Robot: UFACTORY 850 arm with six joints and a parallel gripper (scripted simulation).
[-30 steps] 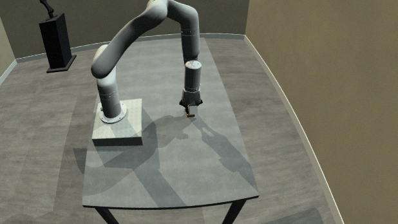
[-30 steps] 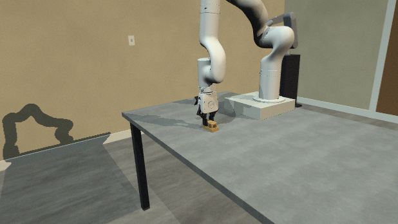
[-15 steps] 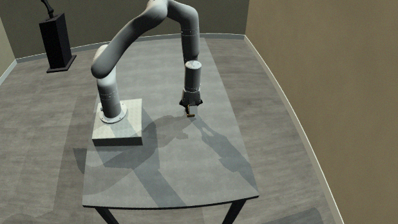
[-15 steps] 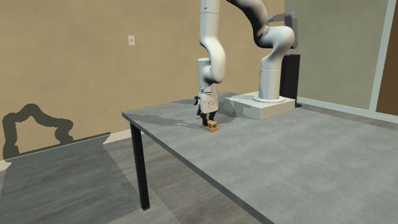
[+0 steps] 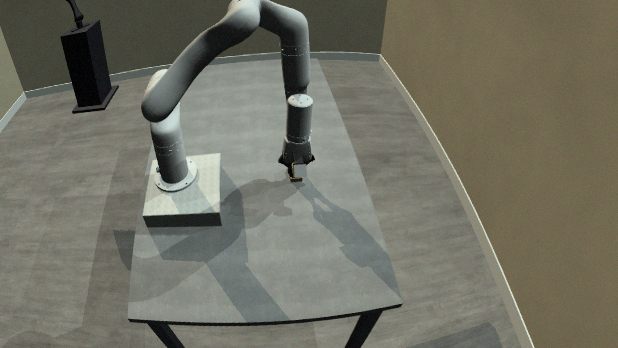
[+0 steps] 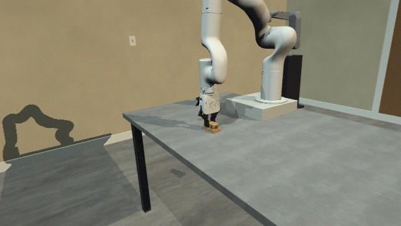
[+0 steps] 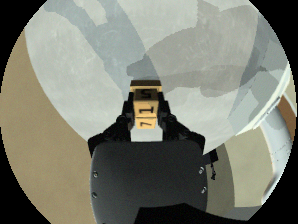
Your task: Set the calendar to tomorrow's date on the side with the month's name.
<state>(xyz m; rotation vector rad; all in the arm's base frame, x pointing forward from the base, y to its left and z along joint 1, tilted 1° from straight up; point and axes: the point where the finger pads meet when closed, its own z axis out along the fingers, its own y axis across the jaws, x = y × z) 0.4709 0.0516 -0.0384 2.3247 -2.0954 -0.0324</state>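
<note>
Right now the small wooden calendar tray is 20 mm to the left of my hand and 30 mm below it.
</note>
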